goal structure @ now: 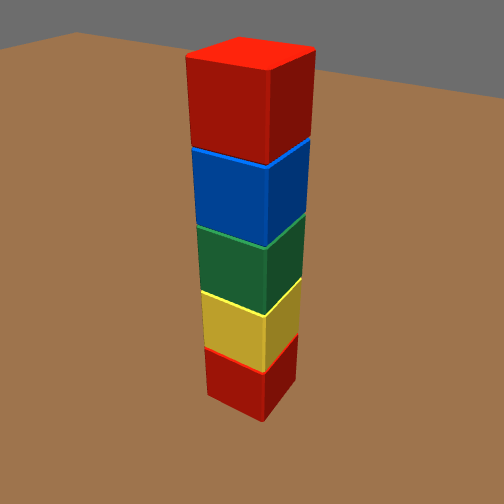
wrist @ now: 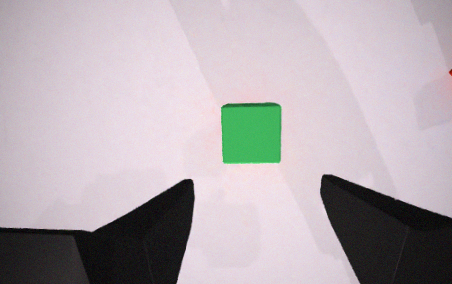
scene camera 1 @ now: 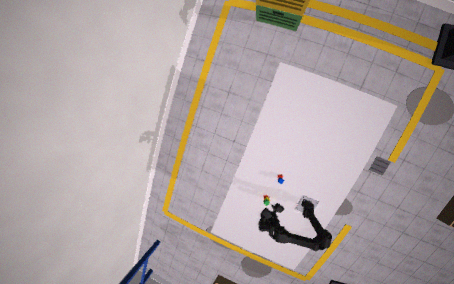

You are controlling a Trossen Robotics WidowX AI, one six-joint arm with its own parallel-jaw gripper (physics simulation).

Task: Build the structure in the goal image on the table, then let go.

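Where they show: gripper, fingertip midpoint: [wrist: 257, 186] [scene camera 1: 269, 207]; arm's base, link origin: [scene camera 1: 306, 203].
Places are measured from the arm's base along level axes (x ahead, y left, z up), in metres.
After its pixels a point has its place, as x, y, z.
My gripper [scene camera 1: 269, 210] @[0.306, 0.041, 0.118] [wrist: 257, 186] @[0.306, 0.041, 0.118] is open, with nothing between its fingers. In the wrist view its two black fingertips stand apart, below and to either side of a green block [scene camera 1: 266, 203] @[0.325, 0.036, 0.089] [wrist: 251, 133] @[0.324, 0.034, 0.089]. The green block shows its square top face and lies level and square to the view. In the scene view a yellow block [scene camera 1: 266, 199] @[0.330, 0.014, 0.069] and a red block [scene camera 1: 266, 196] @[0.323, 0.021, 0.010] show in line with the green one, as a stack. The green block hides them in the wrist view.
A blue block [scene camera 1: 281, 181] @[0.259, -0.157, 0.056] and another red block [scene camera 1: 280, 176] @[0.267, -0.181, 0.020] stand close together on the white table [scene camera 1: 320, 120] @[0.093, -0.657, -0.010], up and right of the stack in the scene view. A bit of red [wrist: 451, 72] @[0.273, -0.150, -0.007] shows at the wrist view's right edge. The arm's base plate [scene camera 1: 300, 204] @[0.041, 0.020, 0.000] is on the right.
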